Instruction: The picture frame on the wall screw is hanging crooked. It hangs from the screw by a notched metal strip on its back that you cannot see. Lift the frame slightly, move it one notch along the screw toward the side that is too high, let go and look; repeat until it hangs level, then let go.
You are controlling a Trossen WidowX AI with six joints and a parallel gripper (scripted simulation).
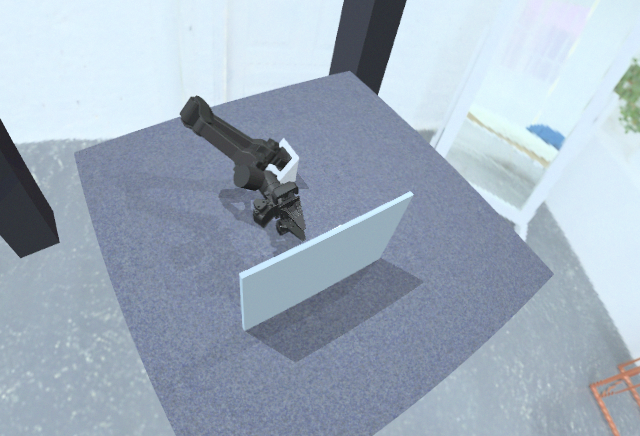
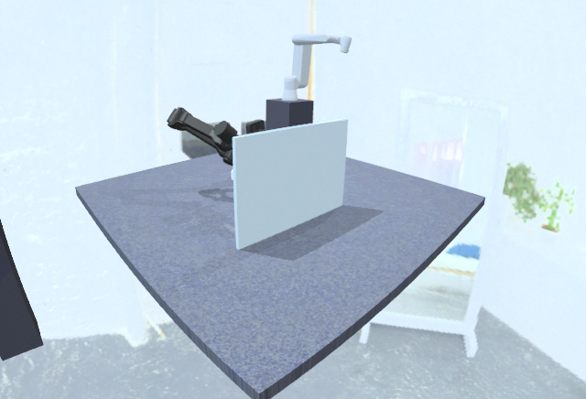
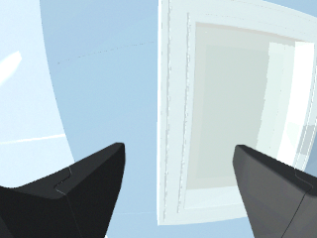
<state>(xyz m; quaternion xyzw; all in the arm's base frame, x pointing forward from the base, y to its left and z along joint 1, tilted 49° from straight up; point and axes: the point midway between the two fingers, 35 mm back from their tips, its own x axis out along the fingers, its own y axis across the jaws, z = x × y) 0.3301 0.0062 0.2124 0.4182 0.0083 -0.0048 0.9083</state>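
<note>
The picture frame lies 50 mm below my gripper tip, 50 mm ahead of it and 10 mm to the left of it. Round my gripper tip: wall panel (60 mm below, 60 mm ahead, 30 mm to the left).
</note>
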